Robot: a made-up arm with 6 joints. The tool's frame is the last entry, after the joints. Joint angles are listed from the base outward.
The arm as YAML. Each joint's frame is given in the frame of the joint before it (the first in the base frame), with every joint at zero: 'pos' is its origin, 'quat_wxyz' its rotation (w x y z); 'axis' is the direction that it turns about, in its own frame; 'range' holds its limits. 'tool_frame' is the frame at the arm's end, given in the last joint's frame.
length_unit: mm
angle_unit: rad
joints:
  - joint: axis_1
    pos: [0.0, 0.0, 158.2]
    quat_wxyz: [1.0, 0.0, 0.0, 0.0]
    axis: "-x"
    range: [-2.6, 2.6]
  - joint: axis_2
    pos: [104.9, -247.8, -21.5]
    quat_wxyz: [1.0, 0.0, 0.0, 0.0]
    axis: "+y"
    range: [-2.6, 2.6]
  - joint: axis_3
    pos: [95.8, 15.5, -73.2]
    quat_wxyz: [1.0, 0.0, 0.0, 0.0]
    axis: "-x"
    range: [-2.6, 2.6]
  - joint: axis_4
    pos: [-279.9, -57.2, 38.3]
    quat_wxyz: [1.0, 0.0, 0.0, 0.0]
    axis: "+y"
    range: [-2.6, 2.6]
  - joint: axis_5
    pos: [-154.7, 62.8, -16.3]
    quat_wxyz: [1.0, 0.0, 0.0, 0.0]
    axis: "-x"
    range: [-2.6, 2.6]
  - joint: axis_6
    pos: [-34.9, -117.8, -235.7]
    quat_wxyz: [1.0, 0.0, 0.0, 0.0]
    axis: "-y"
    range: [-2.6, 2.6]
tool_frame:
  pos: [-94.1, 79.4, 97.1]
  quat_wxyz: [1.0, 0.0, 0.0, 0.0]
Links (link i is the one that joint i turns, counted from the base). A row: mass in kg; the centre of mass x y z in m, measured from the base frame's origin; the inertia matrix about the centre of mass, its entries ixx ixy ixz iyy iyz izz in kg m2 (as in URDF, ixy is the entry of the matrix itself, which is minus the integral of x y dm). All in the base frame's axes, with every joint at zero. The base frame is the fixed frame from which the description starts. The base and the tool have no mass.
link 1: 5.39; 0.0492 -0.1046 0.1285; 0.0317 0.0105 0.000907 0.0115 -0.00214 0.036
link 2: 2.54; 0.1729 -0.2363 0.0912; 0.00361 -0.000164 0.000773 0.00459 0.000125 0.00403
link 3: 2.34; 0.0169 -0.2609 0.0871; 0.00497 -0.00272 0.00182 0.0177 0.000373 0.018
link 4: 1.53; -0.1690 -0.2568 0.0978; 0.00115 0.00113 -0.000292 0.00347 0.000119 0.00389
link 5: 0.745; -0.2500 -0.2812 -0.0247; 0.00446 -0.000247 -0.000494 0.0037 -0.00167 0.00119
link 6: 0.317; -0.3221 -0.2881 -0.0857; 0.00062 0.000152 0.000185 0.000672 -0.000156 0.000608
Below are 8 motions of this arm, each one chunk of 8 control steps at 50 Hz.
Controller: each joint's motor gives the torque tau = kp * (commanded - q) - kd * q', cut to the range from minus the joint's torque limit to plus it. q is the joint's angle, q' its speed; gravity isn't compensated. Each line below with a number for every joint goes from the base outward.
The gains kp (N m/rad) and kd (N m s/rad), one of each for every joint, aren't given. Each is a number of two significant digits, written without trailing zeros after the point. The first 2 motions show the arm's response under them.
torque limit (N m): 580 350 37 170 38 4.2
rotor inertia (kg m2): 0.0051 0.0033 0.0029 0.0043 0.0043 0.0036
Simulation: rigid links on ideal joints. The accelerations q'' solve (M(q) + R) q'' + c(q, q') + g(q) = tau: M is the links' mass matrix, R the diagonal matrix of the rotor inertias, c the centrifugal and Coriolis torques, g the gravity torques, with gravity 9.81 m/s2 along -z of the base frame. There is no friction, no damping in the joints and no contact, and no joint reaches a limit. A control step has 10 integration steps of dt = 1/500 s. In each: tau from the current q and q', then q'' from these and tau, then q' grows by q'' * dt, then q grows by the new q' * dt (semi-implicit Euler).
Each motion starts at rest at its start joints. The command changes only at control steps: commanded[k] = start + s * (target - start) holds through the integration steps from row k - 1 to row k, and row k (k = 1, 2, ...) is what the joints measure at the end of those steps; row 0 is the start. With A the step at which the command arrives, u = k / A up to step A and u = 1 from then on. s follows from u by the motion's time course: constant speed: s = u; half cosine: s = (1 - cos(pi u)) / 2; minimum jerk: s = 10 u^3 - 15 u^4 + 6 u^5; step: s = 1 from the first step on.
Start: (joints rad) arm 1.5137 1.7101 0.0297 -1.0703 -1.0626 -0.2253
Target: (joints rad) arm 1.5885 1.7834 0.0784 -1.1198 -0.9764 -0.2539
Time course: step
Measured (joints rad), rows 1 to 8:
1: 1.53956 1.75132 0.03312 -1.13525 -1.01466 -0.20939
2: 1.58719 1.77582 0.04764 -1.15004 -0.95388 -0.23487
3: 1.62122 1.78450 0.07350 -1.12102 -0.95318 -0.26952
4: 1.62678 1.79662 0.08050 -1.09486 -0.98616 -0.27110
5: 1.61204 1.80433 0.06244 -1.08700 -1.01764 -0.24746
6: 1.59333 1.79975 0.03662 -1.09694 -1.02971 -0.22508
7: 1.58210 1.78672 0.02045 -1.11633 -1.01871 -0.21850
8: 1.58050 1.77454 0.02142 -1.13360 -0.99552 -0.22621
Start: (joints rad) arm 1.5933 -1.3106 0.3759 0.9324 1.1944 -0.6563
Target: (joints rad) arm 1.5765 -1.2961 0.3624 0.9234 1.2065 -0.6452
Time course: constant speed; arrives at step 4
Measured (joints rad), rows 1 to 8:
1: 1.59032 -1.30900 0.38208 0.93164 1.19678 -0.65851
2: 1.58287 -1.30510 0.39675 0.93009 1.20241 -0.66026
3: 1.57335 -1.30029 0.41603 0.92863 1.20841 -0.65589
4: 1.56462 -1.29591 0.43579 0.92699 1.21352 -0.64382
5: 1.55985 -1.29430 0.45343 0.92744 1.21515 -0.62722
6: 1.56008 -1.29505 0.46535 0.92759 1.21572 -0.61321
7: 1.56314 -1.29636 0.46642 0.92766 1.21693 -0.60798
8: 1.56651 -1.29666 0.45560 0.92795 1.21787 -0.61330
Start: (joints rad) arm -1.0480 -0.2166 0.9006 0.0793 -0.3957 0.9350
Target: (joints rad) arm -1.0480 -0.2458 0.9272 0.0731 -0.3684 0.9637
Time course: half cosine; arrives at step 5
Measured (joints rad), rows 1 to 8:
1: -1.04924 -0.21833 0.89417 0.07509 -0.38601 0.93580
2: -1.05020 -0.22551 0.89470 0.07006 -0.37754 0.94222
3: -1.05057 -0.23698 0.90371 0.06591 -0.37274 0.95681
4: -1.05130 -0.24824 0.91295 0.06040 -0.36784 0.97827
5: -1.05224 -0.25544 0.91821 0.05430 -0.36528 1.00288
6: -1.05268 -0.25765 0.91800 0.05118 -0.36642 1.02423
7: -1.05237 -0.25650 0.91392 0.05289 -0.36903 1.03402
8: -1.05178 -0.25385 0.90990 0.05731 -0.37083 1.02701

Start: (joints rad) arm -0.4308 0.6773 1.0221 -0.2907 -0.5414 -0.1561
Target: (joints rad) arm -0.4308 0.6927 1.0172 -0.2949 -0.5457 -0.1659
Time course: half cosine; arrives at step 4
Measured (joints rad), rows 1 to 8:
1: -0.43671 0.67768 1.02172 -0.29213 -0.53923 -0.15514
2: -0.44640 0.67780 1.01883 -0.30052 -0.54005 -0.15382
3: -0.45307 0.67686 1.01076 -0.31219 -0.54534 -0.15440
4: -0.45516 0.67513 0.99988 -0.31838 -0.55259 -0.15721
5: -0.45393 0.67435 0.99070 -0.31690 -0.55925 -0.15998
6: -0.45126 0.67607 0.98639 -0.31191 -0.56282 -0.16045
7: -0.44851 0.67940 0.98849 -0.30718 -0.56137 -0.15882
8: -0.44645 0.68248 0.99638 -0.30446 -0.55551 -0.15690

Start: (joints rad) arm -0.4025 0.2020 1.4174 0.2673 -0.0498 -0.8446
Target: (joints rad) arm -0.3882 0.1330 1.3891 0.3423 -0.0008 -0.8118
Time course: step
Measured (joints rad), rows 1 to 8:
1: -0.39601 0.16004 1.36535 0.31005 0.02082 -0.85478
2: -0.39404 0.12598 1.39011 0.34926 0.00167 -0.84623
3: -0.40323 0.11059 1.42219 0.35280 -0.03032 -0.81067
4: -0.41351 0.10524 1.41842 0.33990 -0.03961 -0.78123
5: -0.41518 0.10728 1.39734 0.33004 -0.04409 -0.78117
6: -0.40910 0.11299 1.37831 0.32803 -0.04277 -0.80497
7: -0.40197 0.11996 1.37208 0.33019 -0.03092 -0.83298
8: -0.39833 0.12605 1.37877 0.33325 -0.01319 -0.84902

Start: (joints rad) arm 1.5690 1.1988 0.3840 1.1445 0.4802 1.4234
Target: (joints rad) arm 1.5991 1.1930 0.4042 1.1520 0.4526 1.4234
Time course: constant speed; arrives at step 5
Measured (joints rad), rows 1 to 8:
1: 1.57025 1.19749 0.39343 1.14627 0.47896 1.42676
2: 1.57525 1.19557 0.41309 1.14944 0.47417 1.42986
3: 1.58454 1.19467 0.43530 1.15231 0.46434 1.42630
4: 1.59611 1.19456 0.45700 1.15492 0.45027 1.41541
5: 1.60722 1.19429 0.47741 1.15750 0.43533 1.40056
6: 1.61385 1.19449 0.49788 1.15816 0.42279 1.38549
7: 1.61476 1.19386 0.51376 1.15942 0.41685 1.37452
8: 1.61180 1.19271 0.51876 1.16052 0.41942 1.36888

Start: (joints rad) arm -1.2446 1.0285 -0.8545 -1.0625 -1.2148 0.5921
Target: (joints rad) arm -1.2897 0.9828 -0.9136 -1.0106 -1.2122 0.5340
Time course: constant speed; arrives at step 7
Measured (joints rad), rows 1 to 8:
1: -1.24814 1.02473 -0.85615 -1.05697 -1.20939 0.58618
2: -1.25703 1.01681 -0.85629 -1.04913 -1.20532 0.57061
3: -1.26818 1.00699 -0.85650 -1.04168 -1.20374 0.54826
4: -1.27803 0.99752 -0.85947 -1.03497 -1.20174 0.52457
5: -1.28490 0.98981 -0.86580 -1.02864 -1.19905 0.50556
6: -1.28942 0.98396 -0.87479 -1.02178 -1.19740 0.49490
7: -1.29340 0.97911 -0.88560 -1.01377 -1.19815 0.49217
8: -1.29646 0.97743 -0.89315 -1.01110 -1.20574 0.49509

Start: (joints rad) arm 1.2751 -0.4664 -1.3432 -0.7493 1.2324 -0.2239
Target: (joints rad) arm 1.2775 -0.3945 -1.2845 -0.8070 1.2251 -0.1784
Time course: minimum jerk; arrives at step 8
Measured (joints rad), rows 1 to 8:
1: 1.27077 -0.46565 -1.34416 -0.75203 1.23308 -0.22295
2: 1.26244 -0.46241 -1.34839 -0.75918 1.22940 -0.21569
3: 1.25532 -0.45391 -1.35396 -0.77292 1.21845 -0.19748
4: 1.25225 -0.43949 -1.35799 -0.79038 1.20405 -0.17067
5: 1.25328 -0.42164 -1.35801 -0.80573 1.19456 -0.14405
6: 1.25676 -0.40480 -1.35224 -0.81438 1.19577 -0.12762
7: 1.26074 -0.39334 -1.34067 -0.81515 1.20679 -0.12683
8: 1.26390 -0.38910 -1.32507 -0.81103 1.22117 -0.13974

